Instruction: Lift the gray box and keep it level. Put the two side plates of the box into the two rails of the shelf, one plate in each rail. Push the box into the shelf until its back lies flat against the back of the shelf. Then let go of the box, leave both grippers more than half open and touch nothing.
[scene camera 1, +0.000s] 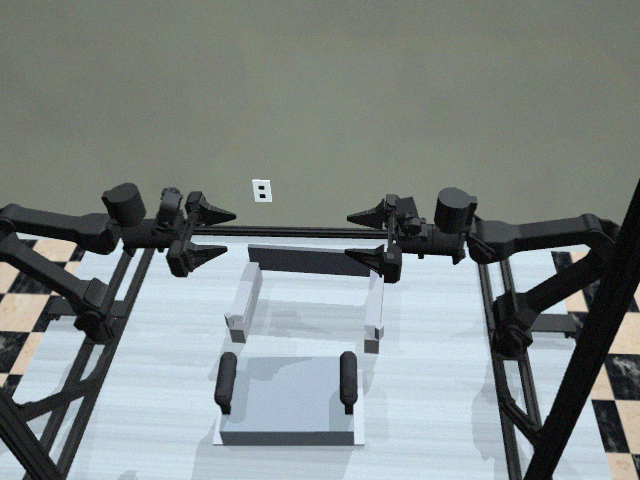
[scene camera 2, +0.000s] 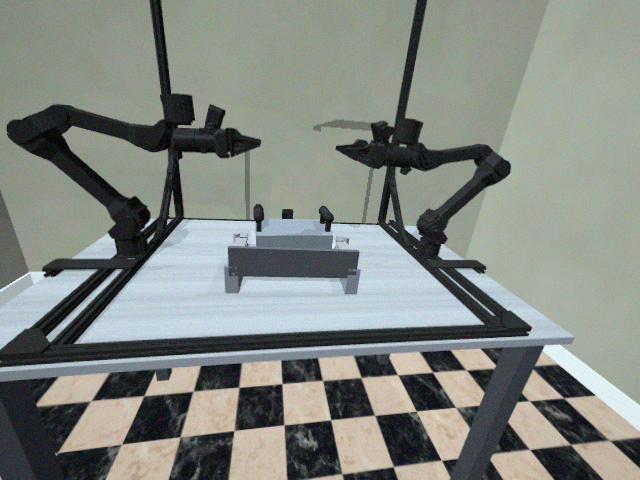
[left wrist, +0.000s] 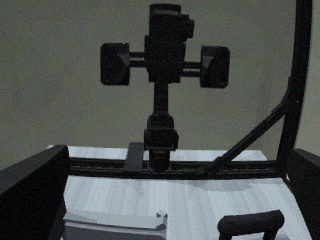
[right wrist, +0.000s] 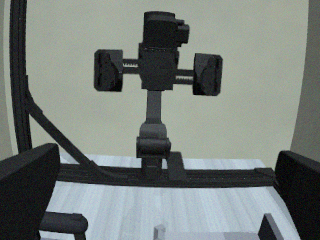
Labels:
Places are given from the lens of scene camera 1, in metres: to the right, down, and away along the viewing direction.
my left gripper (scene camera 1: 231, 232): -0.17, -0.01, 1.17
my right gripper (scene camera 1: 345, 234): 0.05, -0.01, 1.15
gray box (scene camera 1: 265, 401): -0.11, 0.32, 1.23

